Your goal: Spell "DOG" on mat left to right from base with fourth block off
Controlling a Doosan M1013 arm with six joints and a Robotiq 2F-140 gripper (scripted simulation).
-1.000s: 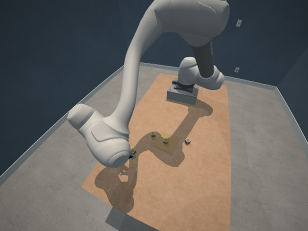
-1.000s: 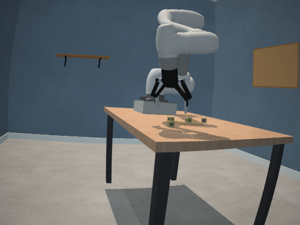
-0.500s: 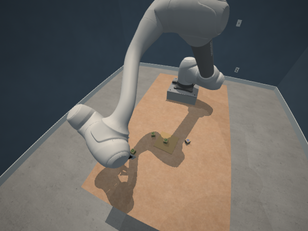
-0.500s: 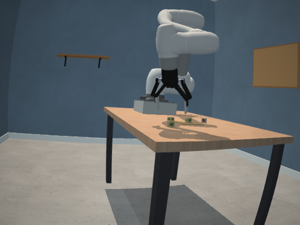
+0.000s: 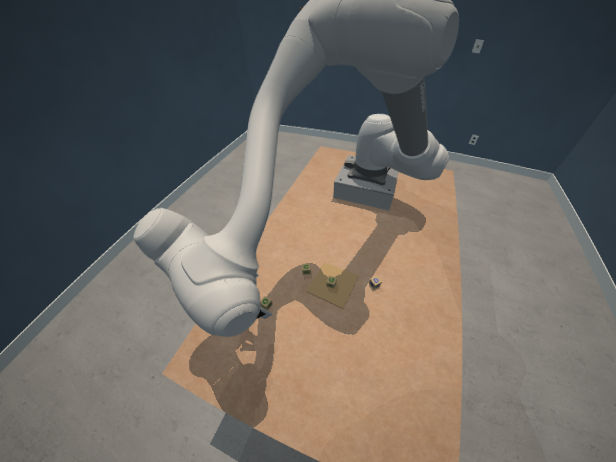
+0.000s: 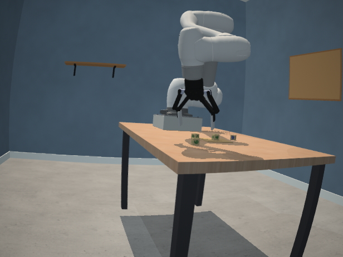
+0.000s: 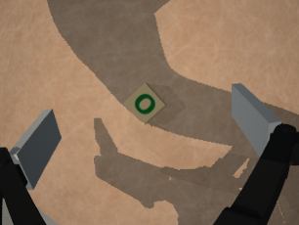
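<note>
Right now my hand is 22 cm past the D block, 33 cm to the right of it and 7 cm above it. Also, from my hand: G block: 16 cm behind, 18 cm to the left, 7 cm below; tan mat: 17 cm behind, 19 cm to the left, 8 cm below.
</note>
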